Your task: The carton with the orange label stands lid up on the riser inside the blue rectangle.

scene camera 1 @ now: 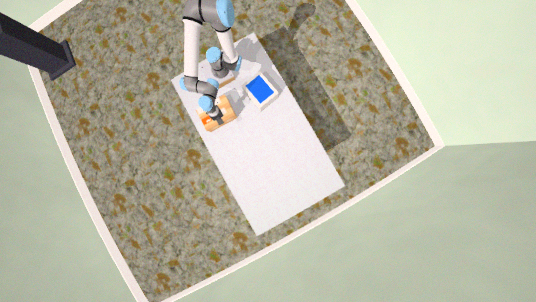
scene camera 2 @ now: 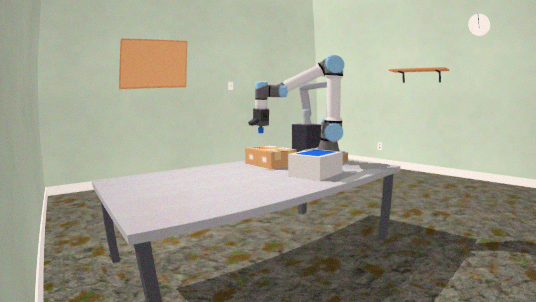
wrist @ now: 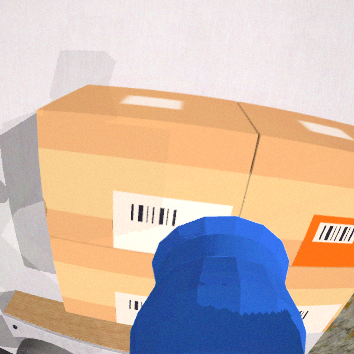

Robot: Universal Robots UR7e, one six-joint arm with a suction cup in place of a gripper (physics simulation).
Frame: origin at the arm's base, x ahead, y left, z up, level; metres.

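Where they show: hand, its tool point: (scene camera 2: 260,132) (wrist: 220,273); arm's base, origin of its link: (scene camera 1: 220,70).
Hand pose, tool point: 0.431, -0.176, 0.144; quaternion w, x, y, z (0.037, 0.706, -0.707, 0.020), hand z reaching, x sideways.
Things, the pixels of their top centre, and the offset from my tool point, as dx, dy, dz. "pt": a spot on its surface instead. Level surfaces: height alone.
- carton with the orange label, a spot on its surface: (wrist: 327,242) (scene camera 1: 208,119) pt -0.071, -0.109, -0.110
- white riser, centre of its top: (scene camera 2: 316,152) (scene camera 1: 259,89) -0.080, +0.396, -0.091
- blue rectangle, centre of its top: (scene camera 2: 316,152) (scene camera 1: 259,89) -0.080, +0.396, -0.091
- carton with a white label, centre of its top: (wrist: 135,192) (scene camera 2: 270,150) (scene camera 1: 225,113) -0.044, +0.039, -0.110
- wooden strip, a spot on its surface: (wrist: 75,312) pt -0.194, +0.099, -0.110
- table, height of its surface: dz -0.211
The carton with the orange label (scene camera 1: 207,120) (wrist: 327,242) lies lid up in a tight group of cartons on the table, at the group's outer front corner by the table's long edge. The white riser (scene camera 1: 262,106) (scene camera 2: 301,167) stands apart from the group, and the blue rectangle (scene camera 1: 260,90) (scene camera 2: 317,153) on its top is bare. My gripper (scene camera 2: 260,130) (wrist: 220,265) is a blue suction cup, open and holding nothing. It hangs in the air above the group; in the wrist view it partly covers the neighbouring cartons. The cup itself is hidden in scene camera 1.
A carton with a white label (wrist: 140,170) touches the orange-labelled one, with more cartons behind them. A wooden strip (wrist: 75,312) lies near the arm's base. The table (scene camera 1: 280,175) (scene camera 2: 200,190) carries them all. A dark pedestal (scene camera 2: 305,137) shows behind the table.
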